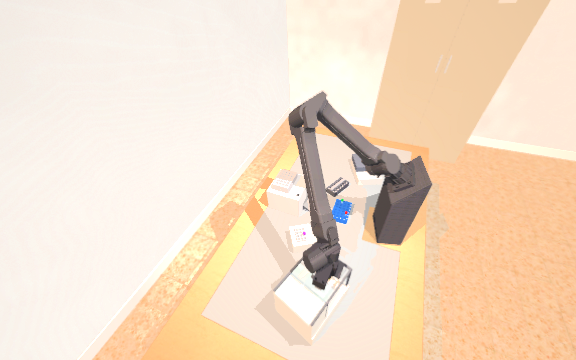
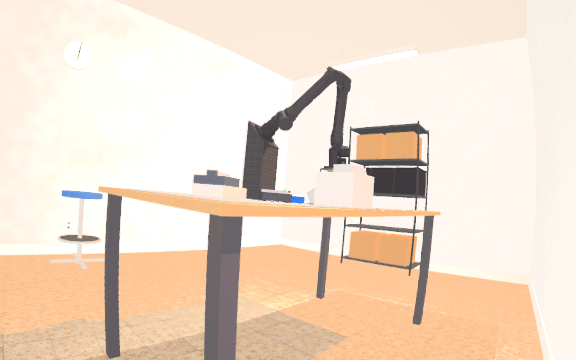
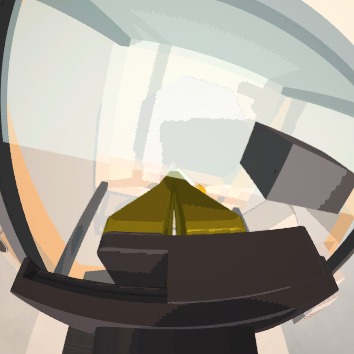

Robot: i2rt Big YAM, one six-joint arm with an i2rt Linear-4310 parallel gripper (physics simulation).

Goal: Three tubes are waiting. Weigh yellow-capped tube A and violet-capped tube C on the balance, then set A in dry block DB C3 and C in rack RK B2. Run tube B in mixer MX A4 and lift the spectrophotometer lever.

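Frame: origin at the arm's base, x ahead, y up, z right, level; metres.
Seen in the pictures: gripper, fingertip midpoint: (image 3: 173, 178); arm's base, link origin: (image 1: 404, 177) (image 2: 263, 134).
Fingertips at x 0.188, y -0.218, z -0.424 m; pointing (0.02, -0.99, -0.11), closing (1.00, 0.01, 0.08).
Note:
Offsets run from my fingertips to a thing's top centre. "pt": to the spot under its first point.
My gripper (image 1: 326, 283) (image 2: 331, 170) (image 3: 173, 178) is shut and empty, its yellow fingertips pointing down at the glass-walled balance {pt dx +0.051, dy +0.078, dz -0.131 m} (image 1: 300, 299). Tube A's yellow cap {dx +0.011, dy -0.034, dz +0.026 m} (image 3: 200, 188) shows just right of the fingertips, inside the balance; the fingers hide most of its body. A violet cap, tube C {dx +0.155, dy -0.044, dz +0.191 m} (image 1: 304, 233), stands in a white holed rack {dx +0.149, dy -0.061, dz +0.205 m} (image 1: 294, 240). A blue rack {dx +0.036, dy -0.100, dz +0.434 m} (image 1: 341, 218) (image 2: 298, 200) holds a green cap {dx +0.045, dy -0.077, dz +0.481 m} (image 1: 342, 200) and a red cap {dx +0.007, dy -0.077, dz +0.405 m} (image 1: 346, 213). I cannot tell which cap is tube B's. A dark block {dx +0.099, dy -0.083, dz +0.599 m} (image 1: 337, 186) (image 2: 276, 196) lies beyond the blue rack.
A white machine {dx +0.282, dy +0.040, dz +0.415 m} (image 1: 286, 199) (image 2: 344, 189) with a holed block {dx +0.341, dy +0.039, dz +0.412 m} (image 1: 285, 180) on top stands near the wall side. A white device with a dark lid {dx -0.026, dy -0.029, dz +0.789 m} (image 1: 358, 162) (image 2: 216, 180) stands near the arm's tall base (image 1: 402, 215) (image 2: 260, 170). The balance's glass walls and dark frame surround my fingers.

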